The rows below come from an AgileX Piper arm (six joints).
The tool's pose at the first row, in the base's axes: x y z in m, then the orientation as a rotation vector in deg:
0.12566 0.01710 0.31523 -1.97 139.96 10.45
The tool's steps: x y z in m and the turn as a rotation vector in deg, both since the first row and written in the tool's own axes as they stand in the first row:
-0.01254 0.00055 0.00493 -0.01 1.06 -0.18
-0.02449 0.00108 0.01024 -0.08 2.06 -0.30
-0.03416 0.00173 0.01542 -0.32 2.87 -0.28
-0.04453 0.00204 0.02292 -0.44 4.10 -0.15
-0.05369 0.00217 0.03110 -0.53 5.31 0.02
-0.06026 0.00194 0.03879 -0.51 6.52 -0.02
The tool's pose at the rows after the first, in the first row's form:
0.13840 0.01805 0.31955 -2.30 141.00 10.41
0.15093 0.01905 0.32320 -2.58 141.99 10.46
0.16161 0.02020 0.32551 -2.75 142.78 10.79
0.17433 0.02132 0.32646 -2.77 144.00 11.02
0.18656 0.02239 0.32610 -2.72 145.21 11.24
0.19651 0.02310 0.32442 -2.89 146.41 11.23

